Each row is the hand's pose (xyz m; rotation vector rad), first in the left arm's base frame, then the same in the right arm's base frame.
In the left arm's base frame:
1: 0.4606 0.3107 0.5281 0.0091 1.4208 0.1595
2: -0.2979 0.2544 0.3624 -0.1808 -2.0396 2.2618
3: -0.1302 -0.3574 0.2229 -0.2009 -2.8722 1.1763
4: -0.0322 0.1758 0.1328 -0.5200 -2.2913 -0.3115
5: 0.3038 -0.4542 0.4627 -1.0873 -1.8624 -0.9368
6: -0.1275 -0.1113 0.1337 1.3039 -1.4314 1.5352
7: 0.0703 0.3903 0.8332 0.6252 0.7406 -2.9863
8: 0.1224 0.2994 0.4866 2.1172 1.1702 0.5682
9: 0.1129 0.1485 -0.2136 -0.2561 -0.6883 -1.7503
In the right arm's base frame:
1: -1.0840 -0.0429 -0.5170 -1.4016 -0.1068 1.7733
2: -0.4425 -0.3384 -0.8443 -0.6303 0.6840 -0.5153
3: -0.1641 0.1616 -0.5372 -1.4732 0.8949 -0.1900
4: -0.5562 0.0004 -0.8869 -2.3036 1.8375 -0.5336
5: -0.4756 0.3041 -0.1658 1.7640 -2.0655 0.0795
6: -0.3044 0.0936 -0.7474 -1.0442 -0.2446 -1.4806
7: -0.8892 -0.5014 -0.4575 0.4120 0.6032 -0.5076
8: -0.8122 -0.2026 -0.6468 -0.5325 2.2309 2.0049
9: -0.5898 0.3192 -1.0844 1.1068 -0.8129 0.4343

